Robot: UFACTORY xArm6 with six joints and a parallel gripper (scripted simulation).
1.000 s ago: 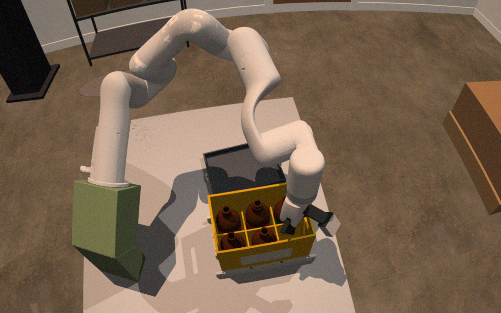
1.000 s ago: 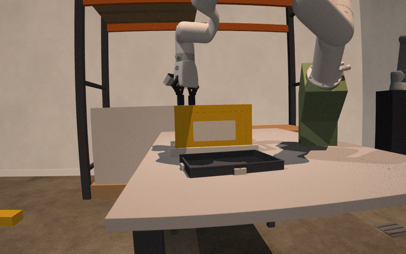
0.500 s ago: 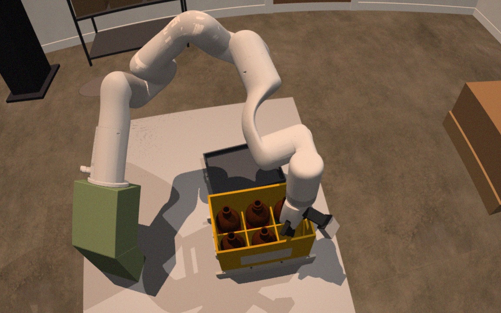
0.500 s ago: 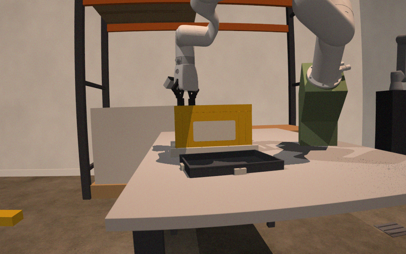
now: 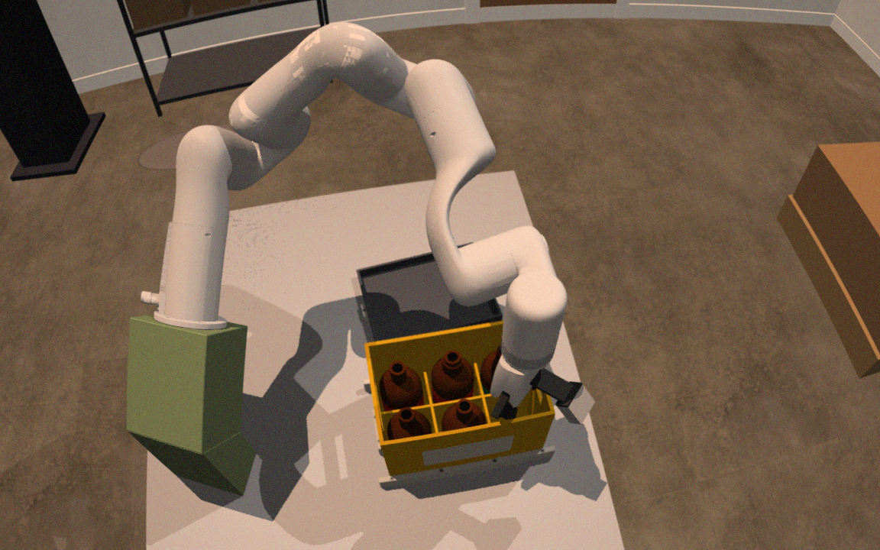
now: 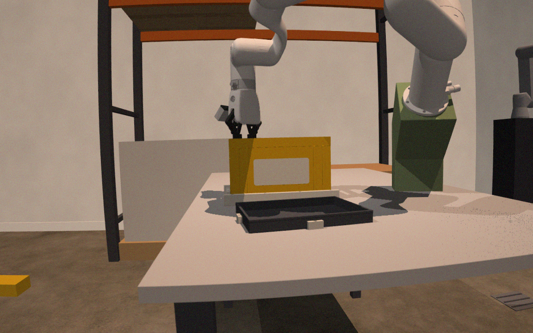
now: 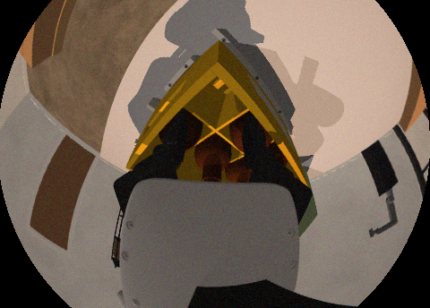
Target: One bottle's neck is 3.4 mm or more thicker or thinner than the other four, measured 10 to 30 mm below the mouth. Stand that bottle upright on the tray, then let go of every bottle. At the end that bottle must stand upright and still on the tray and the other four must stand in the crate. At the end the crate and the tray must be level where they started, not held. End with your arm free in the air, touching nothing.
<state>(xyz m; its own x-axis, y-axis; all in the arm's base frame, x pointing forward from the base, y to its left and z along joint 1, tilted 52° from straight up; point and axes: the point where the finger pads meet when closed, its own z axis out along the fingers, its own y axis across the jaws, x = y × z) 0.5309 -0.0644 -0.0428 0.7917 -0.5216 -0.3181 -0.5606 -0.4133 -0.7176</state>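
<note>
My hand is 90 mm past the yellow crate, 80 mm above it and 30 mm to the right of it. Round my hand: glass bottle: 100 mm behind, 80 mm to the left, 80 mm below; dark tray: 300 mm to the left, 150 mm below, 150 mm behind.
</note>
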